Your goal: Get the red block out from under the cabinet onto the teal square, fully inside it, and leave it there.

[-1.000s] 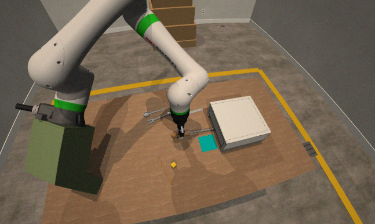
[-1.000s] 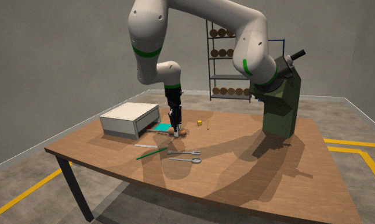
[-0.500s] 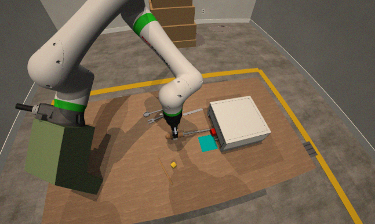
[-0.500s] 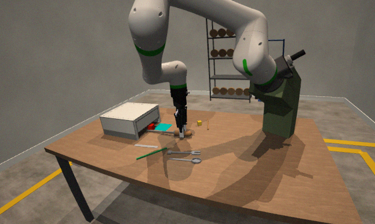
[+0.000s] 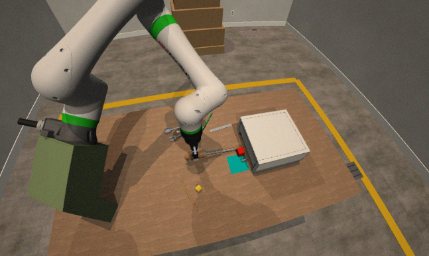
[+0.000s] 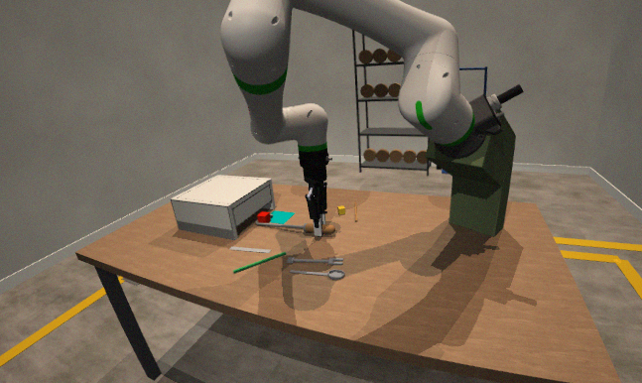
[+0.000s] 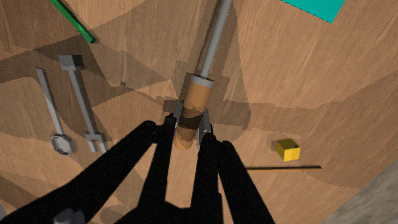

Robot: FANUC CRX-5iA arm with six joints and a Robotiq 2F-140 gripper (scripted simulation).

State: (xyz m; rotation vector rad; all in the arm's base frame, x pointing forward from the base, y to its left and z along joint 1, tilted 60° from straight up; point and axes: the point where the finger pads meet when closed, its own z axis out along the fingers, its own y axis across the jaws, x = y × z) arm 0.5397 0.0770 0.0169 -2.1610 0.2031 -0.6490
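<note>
My gripper is now 18 cm to the left of the yellow cube and 2 cm above it. The rest, counted from my hand: teal square (23 cm ahead, 6 cm to the right, 4 cm below); then fork (6 cm behind, 16 cm to the left, 3 cm below); then spoon (13 cm behind, 20 cm to the left, 3 cm below).
</note>
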